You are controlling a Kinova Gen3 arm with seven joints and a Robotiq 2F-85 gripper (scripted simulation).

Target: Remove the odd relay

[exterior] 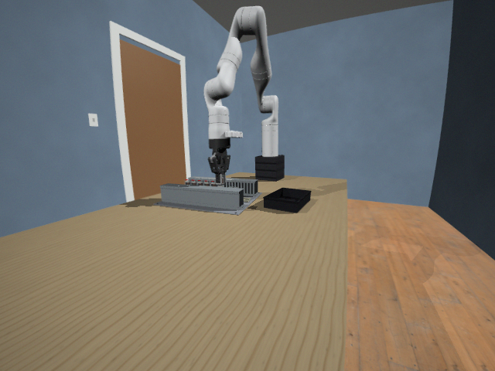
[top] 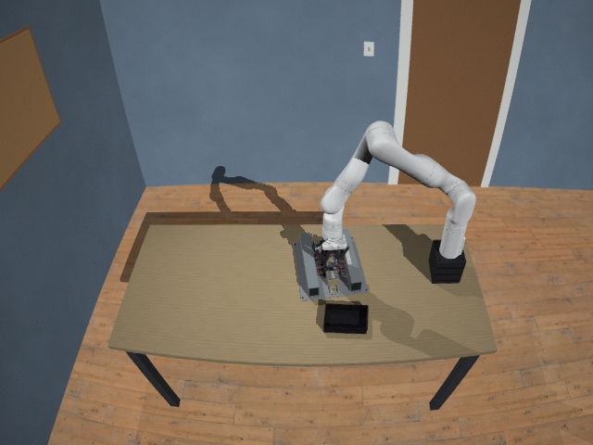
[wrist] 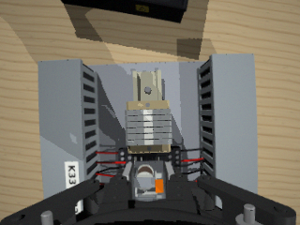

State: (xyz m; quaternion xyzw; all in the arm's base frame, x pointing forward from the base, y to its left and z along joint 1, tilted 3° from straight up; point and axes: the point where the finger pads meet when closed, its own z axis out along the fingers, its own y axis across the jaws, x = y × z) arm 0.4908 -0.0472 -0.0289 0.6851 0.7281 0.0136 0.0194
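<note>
The black parts tray is 3 cm behind my hand, 24 cm to the left of it and 6 cm below it. Round my hand: grey panel 4 cm to the right, 8 cm below; then clear relay 1 cm below.
</note>
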